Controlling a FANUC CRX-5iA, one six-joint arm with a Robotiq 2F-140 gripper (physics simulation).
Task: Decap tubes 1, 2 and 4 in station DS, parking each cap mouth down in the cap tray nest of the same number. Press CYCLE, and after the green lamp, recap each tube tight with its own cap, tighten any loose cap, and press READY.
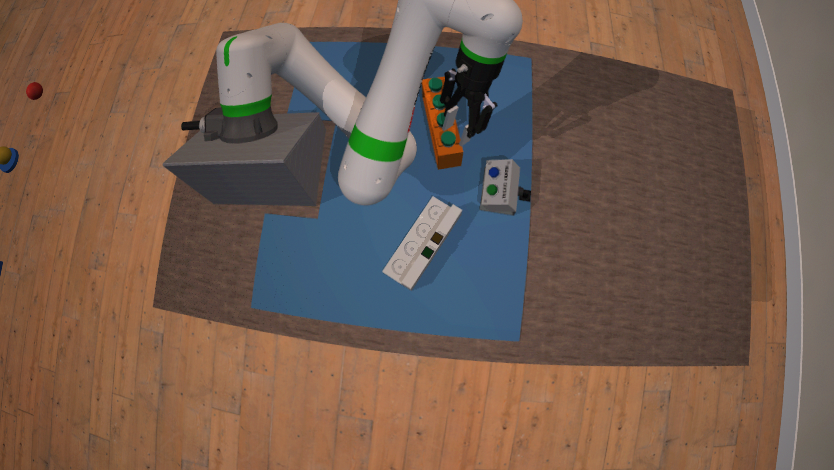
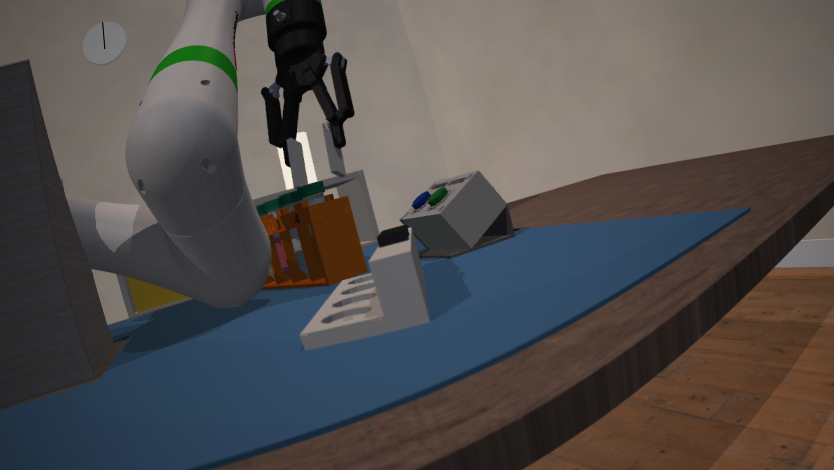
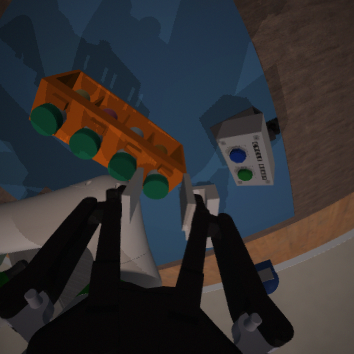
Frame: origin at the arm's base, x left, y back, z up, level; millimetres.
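Where they show: gripper, fingertip midpoint: (image 1: 455, 134) (image 2: 319, 181) (image 3: 161, 181); arm's base at its link origin: (image 1: 248, 132).
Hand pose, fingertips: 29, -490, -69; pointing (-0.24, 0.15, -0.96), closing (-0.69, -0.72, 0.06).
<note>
Things, the pixels of their top centre, and the offset from my fingertips, as dx, dy, dz.
- orange rack at its top centre: (image 3: 106, 150) (image 2: 285, 209) (image 1: 441, 112) +68, +35, -19
- Cap 1 at its top centre: (image 3: 42, 121) (image 1: 435, 83) +144, +53, -1
- cap 2 at its top centre: (image 3: 82, 146) (image 2: 274, 200) (image 1: 439, 100) +94, +41, -1
- cap 3 at its top centre: (image 3: 120, 169) (image 2: 290, 193) (image 1: 443, 118) +43, +29, -1
- cap 4 at its top centre: (image 2: 309, 184) (image 3: 155, 190) (image 1: 448, 137) -8, +17, -1
- white cap tray at its top centre: (image 2: 358, 239) (image 1: 421, 238) (image 3: 200, 231) -235, +67, -69
- amber lamp at its top centre: (image 1: 436, 237) -232, +33, -69
- grey button box at its top centre: (image 2: 442, 179) (image 3: 258, 165) (image 1: 503, 180) -92, -117, -39
- blue button at its top centre: (image 2: 420, 193) (image 3: 239, 158) (image 1: 494, 171) -67, -97, -48
- green button at its top centre: (image 2: 436, 189) (image 3: 246, 177) (image 1: 492, 188) -112, -93, -48
An orange rack (image 1: 449, 159) (image 2: 344, 242) (image 3: 45, 95) holds upright tubes with green caps. Cap 1 (image 1: 435, 84) (image 3: 46, 119), cap 2 (image 1: 438, 101) (image 3: 85, 143), cap 3 (image 1: 441, 119) (image 3: 122, 166) and cap 4 (image 1: 447, 138) (image 2: 311, 189) (image 3: 156, 186) all sit on their tubes. My gripper (image 1: 458, 124) (image 2: 318, 173) (image 3: 161, 181) is partly open and empty, its tips close above cap 4, one to each side. The white cap tray (image 1: 415, 271) (image 2: 399, 280) has empty nests; its green lamp (image 1: 427, 252) and amber lamp (image 1: 437, 237) look dark.
A grey button box (image 1: 500, 205) (image 2: 478, 216) (image 3: 227, 142) with a blue button (image 1: 493, 172) (image 3: 237, 155) and a green button (image 1: 491, 189) (image 3: 244, 174) stands beside the rack. The arm's elbow hangs over the mat between the grey pedestal (image 1: 250, 180) and the rack.
</note>
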